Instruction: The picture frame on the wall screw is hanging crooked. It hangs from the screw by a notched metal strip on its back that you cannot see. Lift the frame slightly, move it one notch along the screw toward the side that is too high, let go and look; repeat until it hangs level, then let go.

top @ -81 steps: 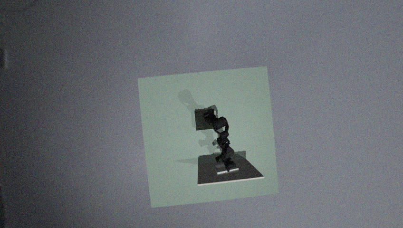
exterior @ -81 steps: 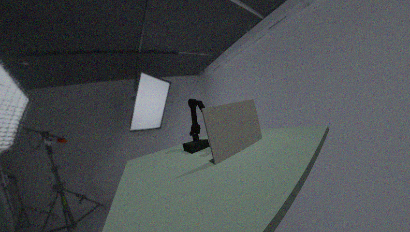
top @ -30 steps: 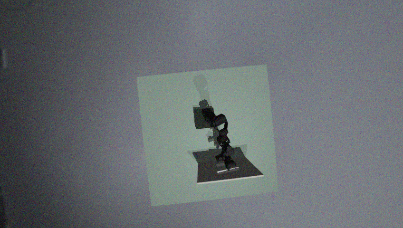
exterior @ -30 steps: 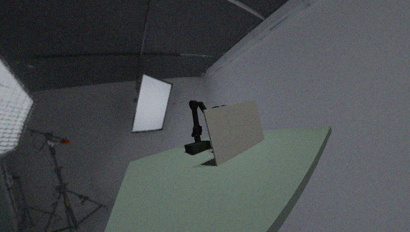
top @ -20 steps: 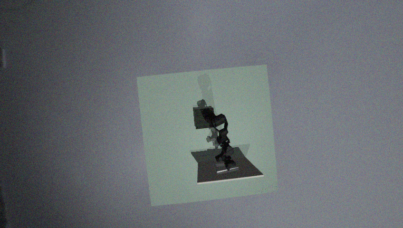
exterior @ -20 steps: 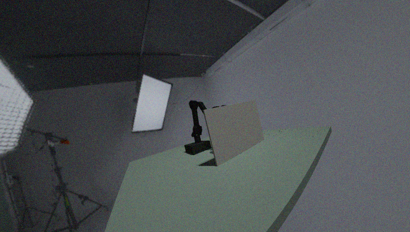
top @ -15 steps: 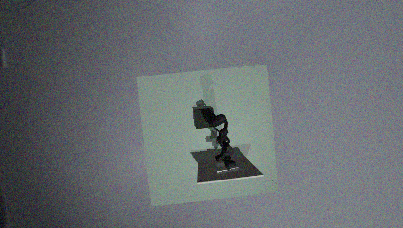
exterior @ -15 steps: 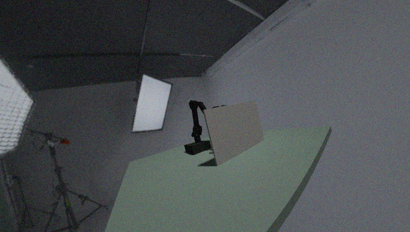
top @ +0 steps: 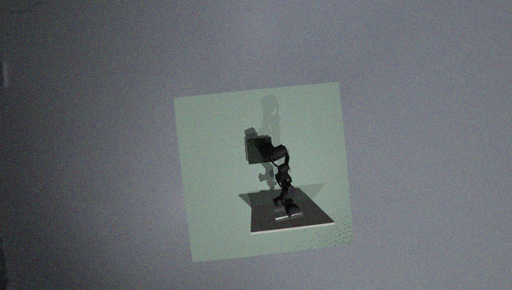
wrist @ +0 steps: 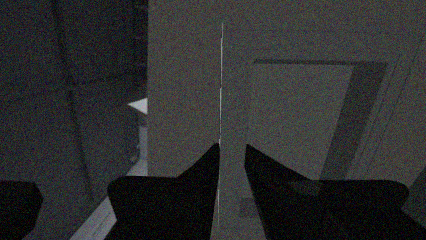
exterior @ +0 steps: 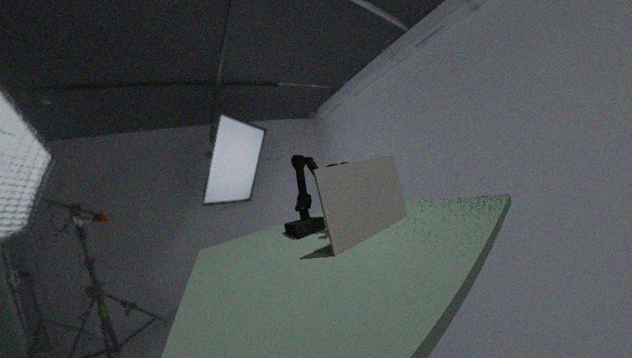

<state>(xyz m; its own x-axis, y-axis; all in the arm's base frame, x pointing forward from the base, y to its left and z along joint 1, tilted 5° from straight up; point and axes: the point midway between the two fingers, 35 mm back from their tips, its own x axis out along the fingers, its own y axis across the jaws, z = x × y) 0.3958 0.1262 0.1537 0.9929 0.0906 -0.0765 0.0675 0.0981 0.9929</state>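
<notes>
Right now my gripper tip is 20 mm short of the wall board and 80 mm above it.
</notes>
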